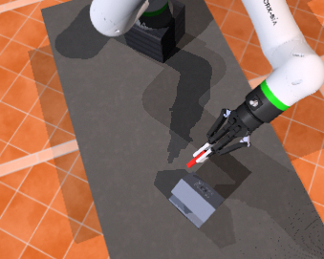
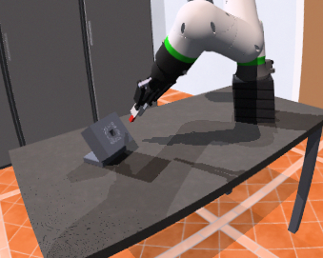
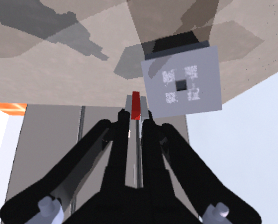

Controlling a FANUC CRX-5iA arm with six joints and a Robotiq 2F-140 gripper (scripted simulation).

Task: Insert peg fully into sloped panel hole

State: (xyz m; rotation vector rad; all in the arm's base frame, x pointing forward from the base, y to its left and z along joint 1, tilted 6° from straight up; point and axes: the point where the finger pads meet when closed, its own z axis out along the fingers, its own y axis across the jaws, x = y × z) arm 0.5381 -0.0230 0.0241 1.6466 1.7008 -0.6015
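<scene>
My gripper is now 30 mm above the red peg and 20 mm to the left of it.
</scene>
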